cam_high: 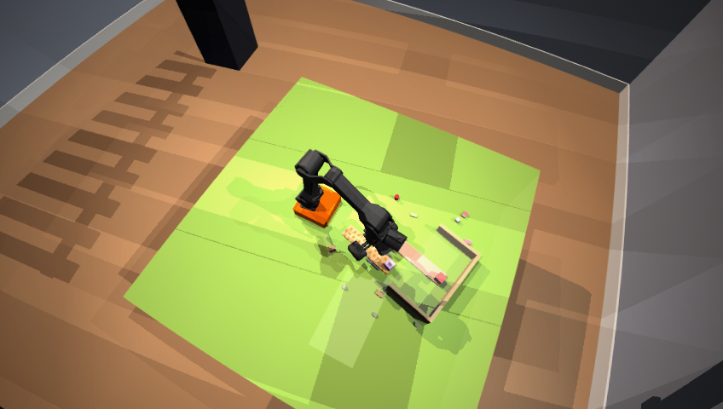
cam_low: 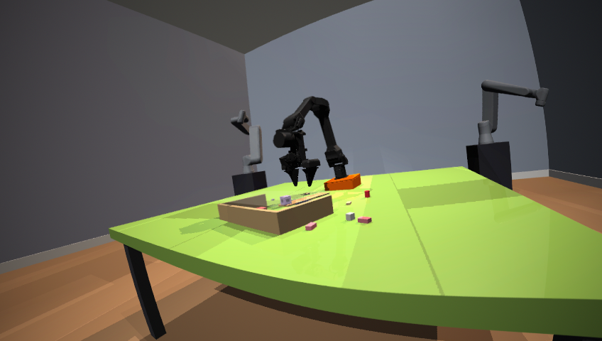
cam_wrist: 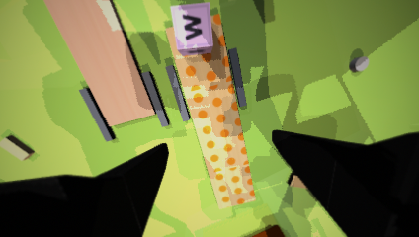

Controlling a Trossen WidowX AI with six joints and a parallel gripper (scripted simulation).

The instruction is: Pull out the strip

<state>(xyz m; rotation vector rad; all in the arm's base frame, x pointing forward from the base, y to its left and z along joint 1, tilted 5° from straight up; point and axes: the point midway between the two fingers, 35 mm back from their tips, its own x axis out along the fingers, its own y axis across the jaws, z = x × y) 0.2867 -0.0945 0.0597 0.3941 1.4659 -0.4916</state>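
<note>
Now: the purple labelled cube 8 cm ahead of my gripper tip, 4 cm to the right of it and 3 cm below it.
</note>
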